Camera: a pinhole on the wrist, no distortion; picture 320 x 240 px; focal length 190.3 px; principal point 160.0 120.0 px. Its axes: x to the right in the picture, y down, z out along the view. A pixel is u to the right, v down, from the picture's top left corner.
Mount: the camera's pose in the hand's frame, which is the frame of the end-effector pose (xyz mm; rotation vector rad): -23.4 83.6 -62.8 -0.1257 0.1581 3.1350
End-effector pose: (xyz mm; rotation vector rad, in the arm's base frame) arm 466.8 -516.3 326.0 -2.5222 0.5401 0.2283
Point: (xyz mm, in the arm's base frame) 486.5 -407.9 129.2
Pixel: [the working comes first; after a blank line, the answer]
In the camera's frame: -80.6 109.7 270.4

103 197
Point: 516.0 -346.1 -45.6
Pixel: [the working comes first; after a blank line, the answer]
In the camera's frame: -148.0 104.3 445.5

97 165
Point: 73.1 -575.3 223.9
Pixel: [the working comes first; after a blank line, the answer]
In the camera's frame: 273.6 -161.2 175.1

outside the picture
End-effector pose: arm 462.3 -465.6 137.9 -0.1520 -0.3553 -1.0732
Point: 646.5 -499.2 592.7
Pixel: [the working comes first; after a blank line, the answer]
In the camera's frame: -326.5 -41.8 420.3

12 101
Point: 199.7 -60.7 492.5
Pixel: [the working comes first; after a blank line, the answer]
In the camera's frame: 253.1 162.8 575.7

244 174
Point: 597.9 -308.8 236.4
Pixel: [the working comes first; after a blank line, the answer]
In the camera's frame: -0.4 -96.9 183.2

160 19
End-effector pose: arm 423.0 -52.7 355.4 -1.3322 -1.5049 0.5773
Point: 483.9 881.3 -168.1
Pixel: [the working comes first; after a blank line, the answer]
In the camera's frame: -742.0 -603.2 452.8

outside the picture
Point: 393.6 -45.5 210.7
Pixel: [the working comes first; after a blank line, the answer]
In the camera's frame: 13.6 -13.4 149.8

177 103
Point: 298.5 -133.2 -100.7
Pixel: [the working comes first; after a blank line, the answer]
In the camera's frame: 201.8 -191.2 365.8

265 21
